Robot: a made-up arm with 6 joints.
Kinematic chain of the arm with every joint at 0, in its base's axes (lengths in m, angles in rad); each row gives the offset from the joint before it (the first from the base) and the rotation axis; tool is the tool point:
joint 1: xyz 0 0 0.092 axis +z
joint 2: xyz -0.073 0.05 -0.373 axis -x
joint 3: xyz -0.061 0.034 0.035 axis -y
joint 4: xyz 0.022 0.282 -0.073 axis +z
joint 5: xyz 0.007 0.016 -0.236 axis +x
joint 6: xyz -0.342 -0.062 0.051 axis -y
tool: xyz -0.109 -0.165 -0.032
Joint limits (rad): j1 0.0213..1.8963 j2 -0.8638..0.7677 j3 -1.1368..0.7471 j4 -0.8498..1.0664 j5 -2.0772..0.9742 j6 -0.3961..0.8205
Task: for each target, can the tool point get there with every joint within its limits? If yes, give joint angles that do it. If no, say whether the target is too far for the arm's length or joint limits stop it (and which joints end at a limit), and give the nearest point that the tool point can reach.
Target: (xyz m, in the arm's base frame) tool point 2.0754 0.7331 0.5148
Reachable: no: too far | nearest point 0.3087 0.1091 -0.4135 | short by 2.091 m
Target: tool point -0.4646 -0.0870 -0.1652
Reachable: yes | joints 0.6409 0.4272 -0.6831 0.6191 -1.7488 0.6872
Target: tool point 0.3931 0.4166 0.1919
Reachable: no: joint limits stop it (at a limit: joint 1, joint 2, joint 3, joint 4, joint 6) | nearest point 0.1823 0.1457 -0.2976 | short by 0.598 m
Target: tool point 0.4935 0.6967 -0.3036
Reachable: no: joint limits stop it (at a limit: joint 1, joint 3, joint 4, joint 5, joint 6) | nearest point -0.0040 0.8303 -0.3087 | short by 0.515 m
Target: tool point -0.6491 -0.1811 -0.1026
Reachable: yes | joints 0.7932 0.1797 -0.8690 -0.2870 -0.4996 0.4222
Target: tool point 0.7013 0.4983 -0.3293
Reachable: no: joint limits stop it (at a limit: joint 2, joint 3, joint 4, joint 5) | nearest point 0.2725 0.1936 -0.4363 | short by 0.537 m
